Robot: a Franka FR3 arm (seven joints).
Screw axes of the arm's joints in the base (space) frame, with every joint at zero. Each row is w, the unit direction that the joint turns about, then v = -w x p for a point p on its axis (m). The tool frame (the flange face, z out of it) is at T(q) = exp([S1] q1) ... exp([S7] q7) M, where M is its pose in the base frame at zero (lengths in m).
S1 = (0, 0, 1, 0, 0, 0)
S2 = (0, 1, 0, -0.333, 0, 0)
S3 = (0, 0, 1, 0, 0, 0)
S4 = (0, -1, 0, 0.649, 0, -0.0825)
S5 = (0, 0, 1, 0, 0, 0)
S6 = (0, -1, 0, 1.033, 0, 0)
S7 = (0, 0, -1, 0, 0.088, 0)
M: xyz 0.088 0 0.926 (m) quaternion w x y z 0 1 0 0
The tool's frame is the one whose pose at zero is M.
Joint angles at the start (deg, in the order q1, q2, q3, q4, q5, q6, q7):
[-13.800, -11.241, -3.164, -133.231, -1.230, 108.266, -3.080]
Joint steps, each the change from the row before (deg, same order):
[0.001, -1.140, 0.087, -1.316, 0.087, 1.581, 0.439]
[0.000, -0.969, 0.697, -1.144, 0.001, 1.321, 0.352]
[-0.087, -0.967, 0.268, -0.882, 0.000, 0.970, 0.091]
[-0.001, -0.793, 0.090, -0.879, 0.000, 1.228, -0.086]
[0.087, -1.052, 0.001, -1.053, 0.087, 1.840, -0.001]
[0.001, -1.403, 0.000, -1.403, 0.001, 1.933, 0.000]
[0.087, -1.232, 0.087, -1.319, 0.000, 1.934, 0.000]
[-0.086, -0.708, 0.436, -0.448, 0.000, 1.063, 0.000]
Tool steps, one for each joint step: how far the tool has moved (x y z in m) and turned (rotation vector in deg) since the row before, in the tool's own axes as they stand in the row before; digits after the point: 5 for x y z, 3 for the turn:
[-0.00385, -0.00113, 0.00024, 0.033, 1.409, 0.358]
[-0.00319, -0.00569, 0.00033, -0.296, 1.144, -0.304]
[-0.00330, -0.00160, -0.00125, -0.102, 1.055, -0.082]
[-0.00240, -0.00086, -0.00040, -0.055, 1.142, -0.180]
[-0.00247, -0.00095, -0.00184, 0.027, 1.842, -0.067]
[-0.00432, -0.00031, -0.00172, -0.031, 1.933, -0.020]
[-0.00362, -0.00158, -0.00126, -0.073, 1.847, -0.185]
[-0.00091, -0.00268, -0.00326, -0.194, 1.321, -0.322]

